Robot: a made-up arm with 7 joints. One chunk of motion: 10 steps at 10 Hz.
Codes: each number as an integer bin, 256 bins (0 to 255) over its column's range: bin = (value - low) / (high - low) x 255, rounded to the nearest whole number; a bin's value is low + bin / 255 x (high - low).
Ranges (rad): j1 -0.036..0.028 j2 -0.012..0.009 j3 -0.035..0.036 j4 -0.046..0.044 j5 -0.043..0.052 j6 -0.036..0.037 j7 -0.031..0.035
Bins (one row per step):
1: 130 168 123 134 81 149 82
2: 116 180 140 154 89 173 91
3: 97 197 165 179 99 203 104
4: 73 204 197 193 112 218 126
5: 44 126 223 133 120 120 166
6: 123 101 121 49 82 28 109
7: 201 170 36 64 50 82 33
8: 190 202 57 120 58 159 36
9: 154 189 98 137 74 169 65
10: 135 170 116 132 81 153 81
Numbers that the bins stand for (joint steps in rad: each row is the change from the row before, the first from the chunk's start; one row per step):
1: -0.00337 0.00184 -0.00075 0.00129 -0.01282 0.00665 -0.00978
2: -0.00689 0.00282 0.00398 0.00835 -0.00984 0.01353 -0.00745
3: -0.01165 0.00422 0.01094 0.01718 -0.00612 0.02211 -0.00408
4: -0.01768 0.00480 0.01985 0.02212 -0.00127 0.02641 0.00161
5: -0.02496 -0.00162 0.02709 0.00094 0.00171 -0.00165 0.01196
6: -0.00513 -0.00368 -0.00131 -0.02871 -0.01245 -0.02798 -0.00279
7: 0.01445 0.00200 -0.02498 -0.02341 -0.02437 -0.01253 -0.02246
8: 0.01169 0.00464 -0.01913 -0.00365 -0.02139 0.00952 -0.02168
9: 0.00265 0.00356 -0.00771 0.00235 -0.01543 0.01238 -0.01418
10: -0.00212 0.00200 -0.00270 0.00059 -0.01282 0.00780 -0.01004

